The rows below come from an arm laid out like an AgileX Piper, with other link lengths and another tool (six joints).
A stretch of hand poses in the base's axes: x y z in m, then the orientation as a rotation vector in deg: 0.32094, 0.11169, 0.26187, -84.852, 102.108, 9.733; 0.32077, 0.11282, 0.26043, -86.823, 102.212, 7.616; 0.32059, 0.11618, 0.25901, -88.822, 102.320, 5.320; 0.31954, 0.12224, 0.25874, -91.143, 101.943, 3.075; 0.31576, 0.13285, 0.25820, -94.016, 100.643, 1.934; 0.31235, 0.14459, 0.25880, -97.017, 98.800, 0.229; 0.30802, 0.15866, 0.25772, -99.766, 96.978, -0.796; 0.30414, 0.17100, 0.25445, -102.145, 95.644, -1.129; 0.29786, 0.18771, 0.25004, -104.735, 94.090, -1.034; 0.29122, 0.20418, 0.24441, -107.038, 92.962, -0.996; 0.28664, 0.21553, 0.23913, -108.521, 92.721, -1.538; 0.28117, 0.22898, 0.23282, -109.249, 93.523, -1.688; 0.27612, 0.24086, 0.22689, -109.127, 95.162, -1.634
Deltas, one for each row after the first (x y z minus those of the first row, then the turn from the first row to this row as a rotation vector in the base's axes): -0.00017, 0.00113, -0.00144, -2.322, -0.408, 0.441; -0.00035, 0.00449, -0.00286, -4.767, -0.852, 0.841; -0.00140, 0.01055, -0.00313, -7.206, -1.476, 1.646; -0.00518, 0.02116, -0.00367, -9.058, -2.023, 3.500; -0.00859, 0.03290, -0.00307, -11.131, -3.118, 5.478; -0.01292, 0.04697, -0.00415, -12.725, -3.915, 7.510; -0.01680, 0.05931, -0.00742, -13.906, -4.147, 9.328; -0.02308, 0.07602, -0.01183, -14.929, -4.228, 11.483; -0.02972, 0.09249, -0.01746, -15.964, -4.114, 13.265; -0.03430, 0.10384, -0.02274, -17.099, -3.947, 14.016; -0.03977, 0.11729, -0.02905, -17.878, -3.182, 14.004; -0.04482, 0.12917, -0.03498, -18.285, -2.085, 13.222
